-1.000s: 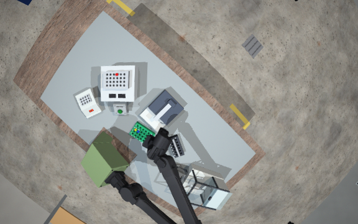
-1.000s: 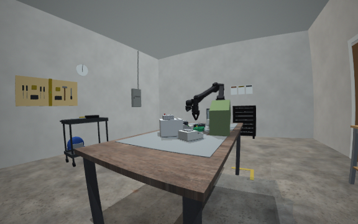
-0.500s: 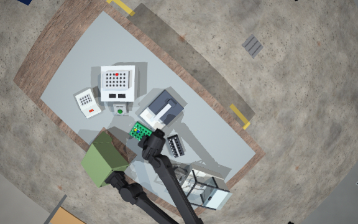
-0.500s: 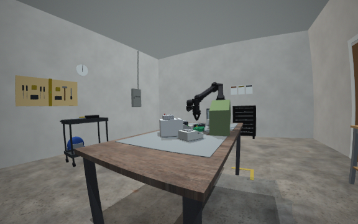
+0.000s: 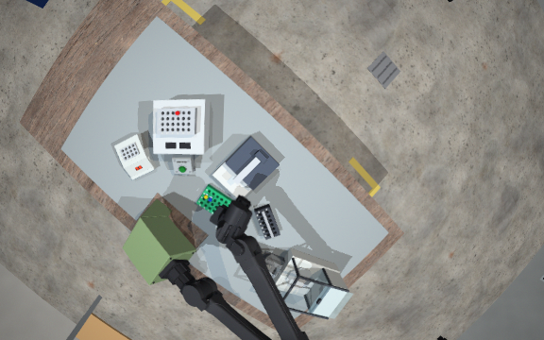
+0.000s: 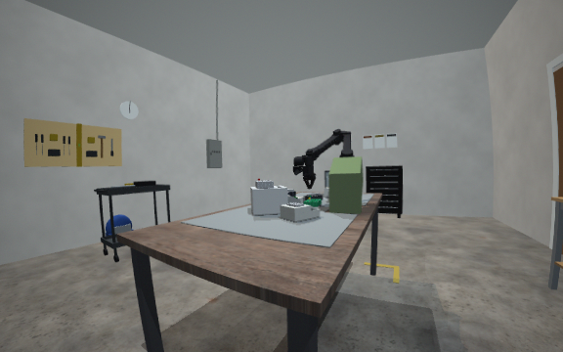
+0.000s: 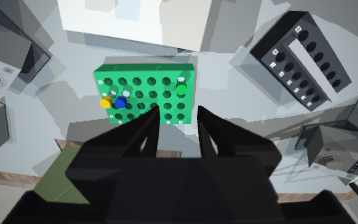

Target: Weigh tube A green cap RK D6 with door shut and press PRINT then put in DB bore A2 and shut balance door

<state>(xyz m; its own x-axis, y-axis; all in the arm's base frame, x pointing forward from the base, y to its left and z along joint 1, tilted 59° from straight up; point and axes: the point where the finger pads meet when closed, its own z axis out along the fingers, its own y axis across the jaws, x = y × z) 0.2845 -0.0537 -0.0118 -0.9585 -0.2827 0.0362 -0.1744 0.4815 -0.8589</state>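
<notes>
The green-capped tube lies 8 cm below my hand. From my hand the other things lie so: magnet block MG 16 cm to the right, 9 cm below, 5 cm ahead; then white print key 29 cm to the right, 8 cm behind, 4 cm below; then green tube rack RK 9 cm below, 4 cm to the left, 4 cm behind.
</notes>
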